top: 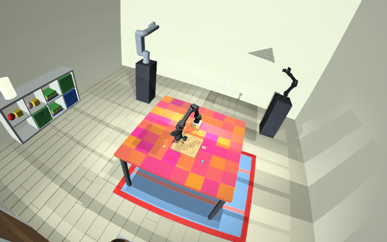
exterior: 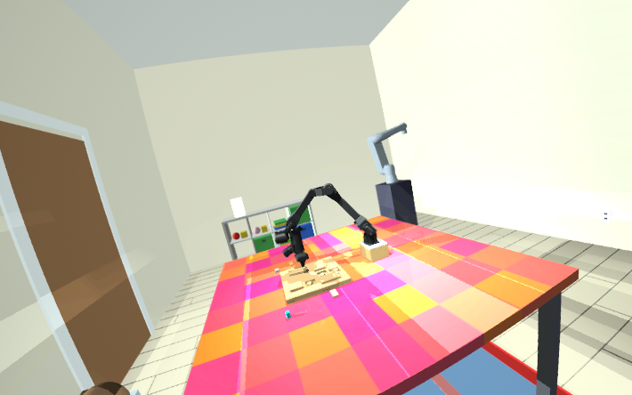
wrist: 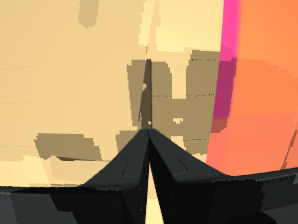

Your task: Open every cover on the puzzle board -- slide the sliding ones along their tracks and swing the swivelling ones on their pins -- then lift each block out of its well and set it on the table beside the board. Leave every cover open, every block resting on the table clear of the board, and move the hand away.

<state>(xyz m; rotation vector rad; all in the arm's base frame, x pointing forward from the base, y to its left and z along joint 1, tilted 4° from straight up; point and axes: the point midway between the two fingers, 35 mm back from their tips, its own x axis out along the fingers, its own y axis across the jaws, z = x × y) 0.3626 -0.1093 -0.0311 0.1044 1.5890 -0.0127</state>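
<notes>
My gripper tip is 11 cm to the right of the tan wooden puzzle board, 1 cm past it and 1 cm above it. From my gripper tip the other things lie so: cyan block (33 cm to the left, 16 cm ahead, 1 cm below).
</notes>
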